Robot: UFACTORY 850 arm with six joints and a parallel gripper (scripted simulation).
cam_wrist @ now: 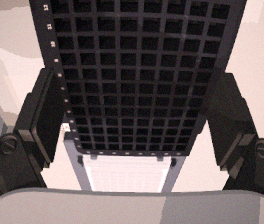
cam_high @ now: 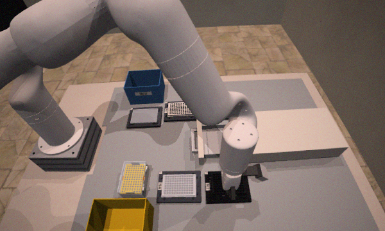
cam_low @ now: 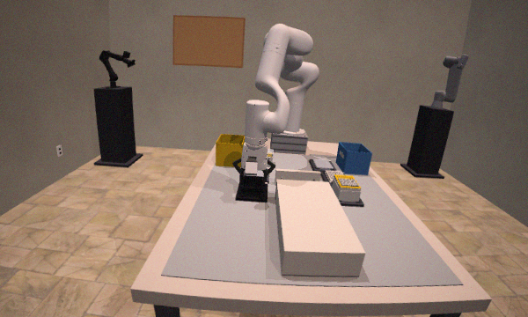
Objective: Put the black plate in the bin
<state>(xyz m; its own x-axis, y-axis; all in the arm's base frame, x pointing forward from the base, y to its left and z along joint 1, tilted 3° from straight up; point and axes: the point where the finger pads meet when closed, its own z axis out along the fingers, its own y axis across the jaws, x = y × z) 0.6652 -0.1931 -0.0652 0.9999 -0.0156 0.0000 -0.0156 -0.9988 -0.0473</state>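
The yellow waste bin W1 is 360 mm behind my hand, 130 mm to the right of it and 10 mm below it. Also, from my hand: white cooler 190 mm to the left, 140 mm ahead, 20 mm below; drawer 190 mm to the left, 30 mm below, 20 mm ahead; black plate 10 mm below.
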